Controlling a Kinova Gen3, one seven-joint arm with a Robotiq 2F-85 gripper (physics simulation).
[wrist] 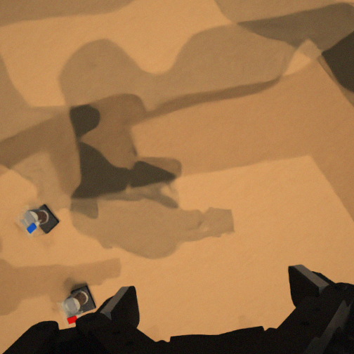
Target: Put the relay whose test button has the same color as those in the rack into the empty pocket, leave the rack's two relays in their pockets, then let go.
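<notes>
A relay with a blue test button [39,220] sits on the table at the left of the wrist view. It has a clear case and a dark base. A second relay with a red test button [79,301] sits below it at the lower left, close beside the left finger in the view and partly hidden at its lower edge by the gripper. My gripper [212,293] is open, with nothing between its fingers, above the table. The rack, its two relays and the empty pocket do not show in this view.
The orange table top [270,200] spans the view. Shadows of the arm and gripper lie across its middle and upper part. The two relays stand apart from each other on the left side.
</notes>
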